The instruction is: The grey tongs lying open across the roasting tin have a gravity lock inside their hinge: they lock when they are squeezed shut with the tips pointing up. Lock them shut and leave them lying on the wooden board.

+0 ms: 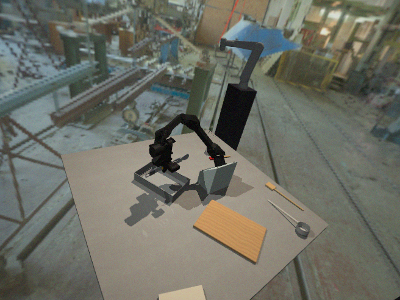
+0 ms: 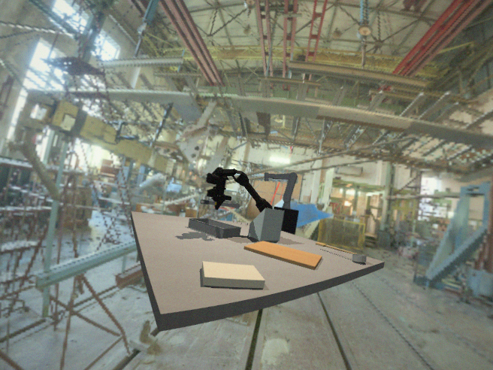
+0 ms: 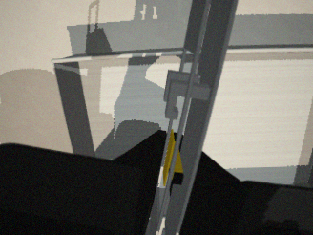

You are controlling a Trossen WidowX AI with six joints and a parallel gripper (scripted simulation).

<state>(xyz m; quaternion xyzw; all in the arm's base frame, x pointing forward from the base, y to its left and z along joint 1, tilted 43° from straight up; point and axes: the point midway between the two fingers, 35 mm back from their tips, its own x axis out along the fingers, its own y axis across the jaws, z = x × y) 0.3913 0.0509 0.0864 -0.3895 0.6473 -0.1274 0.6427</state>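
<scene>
My gripper tip is now 27 cm past the wooden board, 39 cm to the right of it and 15 cm above it. Round my gripper tip: beige block 13 cm ahead, 62 cm to the left, 14 cm below; grey roasting tin 3 cm behind, 7 cm to the right, 13 cm below.
</scene>
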